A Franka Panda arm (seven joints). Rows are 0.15 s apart.
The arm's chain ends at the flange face. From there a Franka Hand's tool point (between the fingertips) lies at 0.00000 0.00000 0.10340 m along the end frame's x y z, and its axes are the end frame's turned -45 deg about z.
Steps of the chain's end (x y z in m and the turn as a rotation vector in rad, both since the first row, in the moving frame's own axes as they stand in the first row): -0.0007, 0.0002, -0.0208, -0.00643, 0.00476, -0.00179; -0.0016, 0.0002, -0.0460, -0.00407, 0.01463, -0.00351; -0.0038, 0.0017, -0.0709, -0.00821, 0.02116, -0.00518
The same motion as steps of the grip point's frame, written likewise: -0.0008, 0.0005, -0.0208, -0.00791, -0.00118, -0.00179; -0.0005, 0.0004, -0.0460, -0.01322, 0.00747, -0.00351; -0.0029, 0.0007, -0.0709, -0.02077, 0.00916, -0.00518
